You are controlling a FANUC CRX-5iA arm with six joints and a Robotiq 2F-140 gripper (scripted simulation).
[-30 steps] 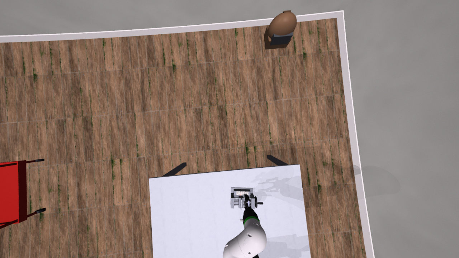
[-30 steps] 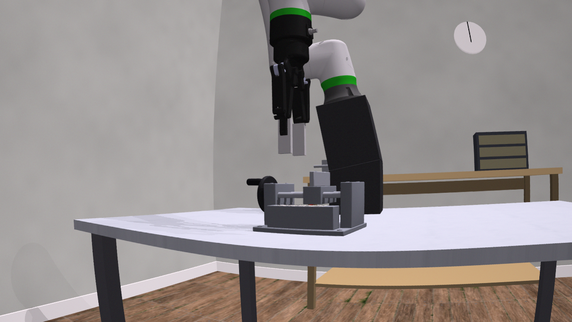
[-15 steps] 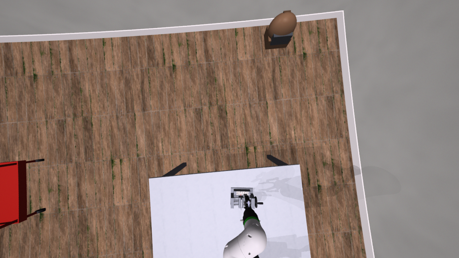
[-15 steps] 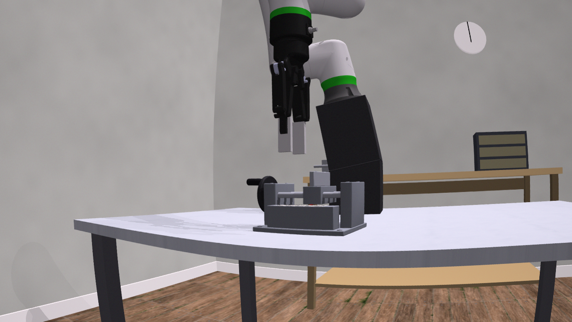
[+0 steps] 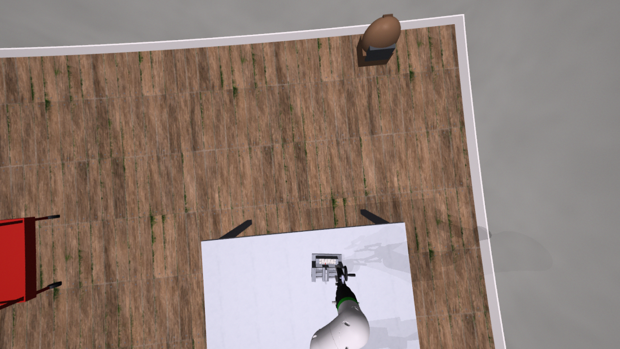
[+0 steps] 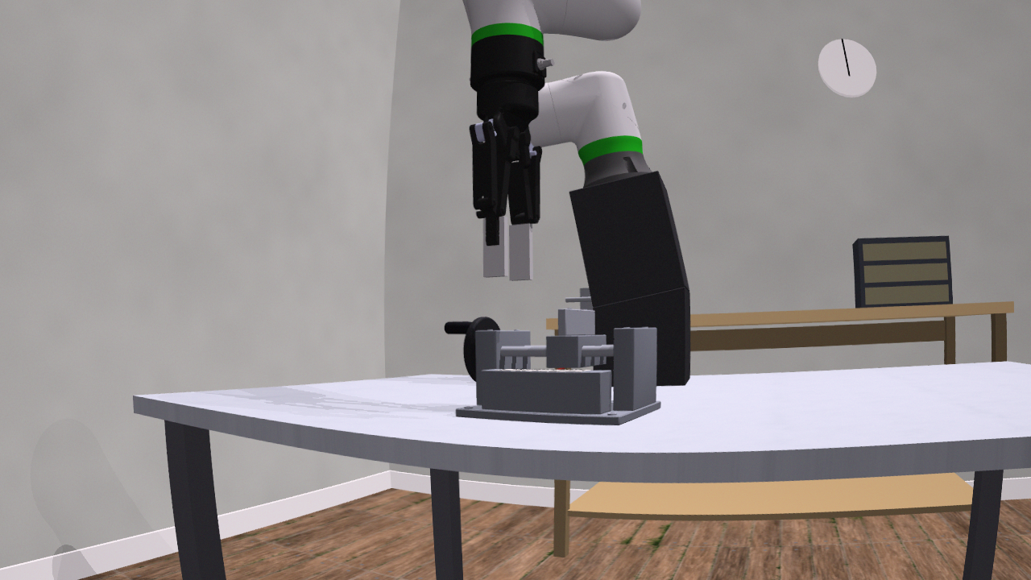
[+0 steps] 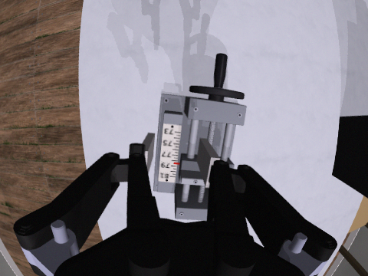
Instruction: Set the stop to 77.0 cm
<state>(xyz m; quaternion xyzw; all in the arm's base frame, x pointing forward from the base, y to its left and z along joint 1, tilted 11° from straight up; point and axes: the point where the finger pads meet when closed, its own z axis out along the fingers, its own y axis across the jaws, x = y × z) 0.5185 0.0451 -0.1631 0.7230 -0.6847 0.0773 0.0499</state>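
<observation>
My hand is 100 mm to the left of the crank handle, 90 mm above it and 50 mm past it. Round my hand: handwheel 90 mm to the right, 90 mm below, 50 mm behind; stop carriage 100 mm below, 60 mm to the left, 50 mm behind.
</observation>
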